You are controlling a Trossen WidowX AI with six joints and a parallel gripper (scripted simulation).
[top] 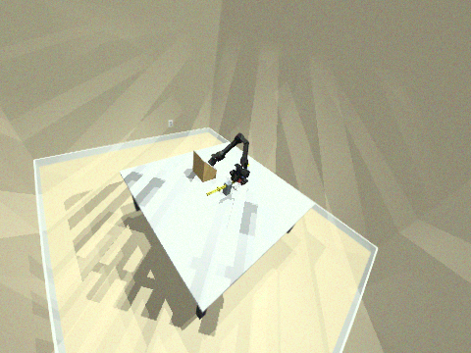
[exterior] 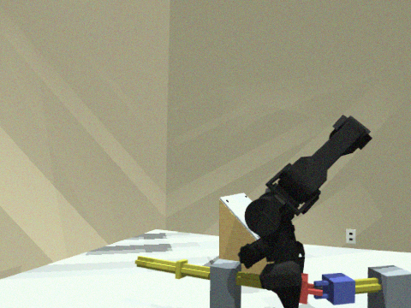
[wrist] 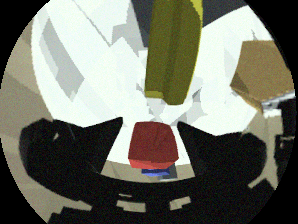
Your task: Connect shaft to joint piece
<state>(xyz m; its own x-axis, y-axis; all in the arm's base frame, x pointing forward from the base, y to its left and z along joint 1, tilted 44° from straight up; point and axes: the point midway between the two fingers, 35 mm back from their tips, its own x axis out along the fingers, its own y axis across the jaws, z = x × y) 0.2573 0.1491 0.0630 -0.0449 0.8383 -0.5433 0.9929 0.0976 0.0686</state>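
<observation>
My gripper tip is 1 cm to the right of the red joint piece and 4 cm below it.
</observation>
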